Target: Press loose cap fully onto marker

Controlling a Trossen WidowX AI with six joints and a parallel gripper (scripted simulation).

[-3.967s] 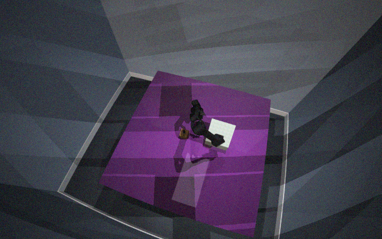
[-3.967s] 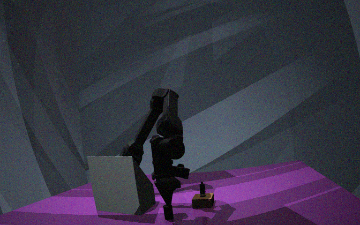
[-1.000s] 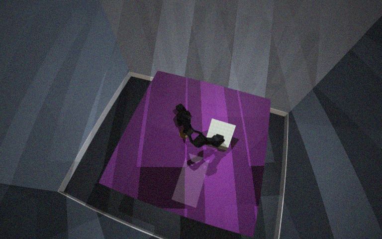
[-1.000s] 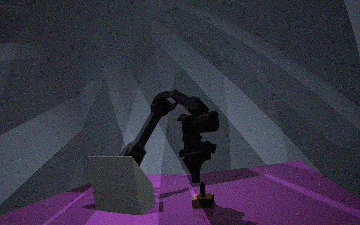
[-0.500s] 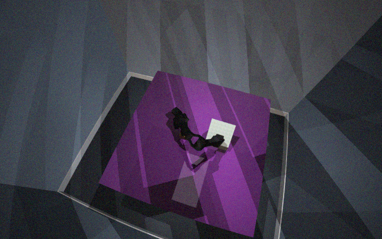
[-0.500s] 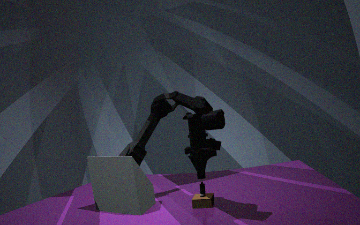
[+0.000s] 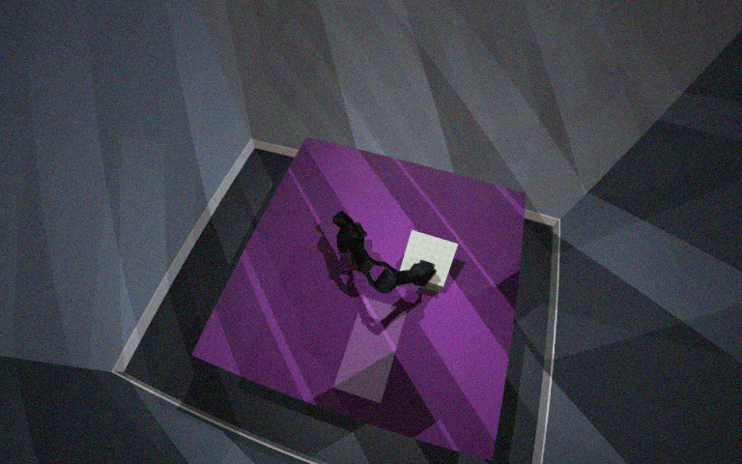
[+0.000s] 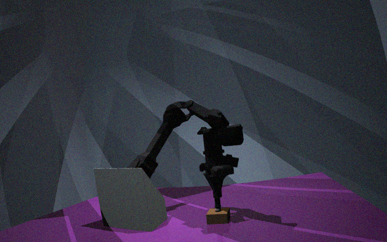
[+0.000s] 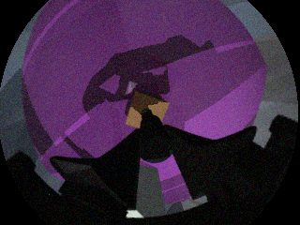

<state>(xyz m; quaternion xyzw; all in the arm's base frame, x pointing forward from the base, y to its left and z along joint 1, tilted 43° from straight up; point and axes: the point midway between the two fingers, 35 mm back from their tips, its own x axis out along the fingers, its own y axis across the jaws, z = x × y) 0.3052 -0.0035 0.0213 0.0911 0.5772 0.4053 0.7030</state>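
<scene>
Now: gripper tip 90 mm above the orange holder block. Also, from my gripper tip: dark cap (10 mm above).
</scene>
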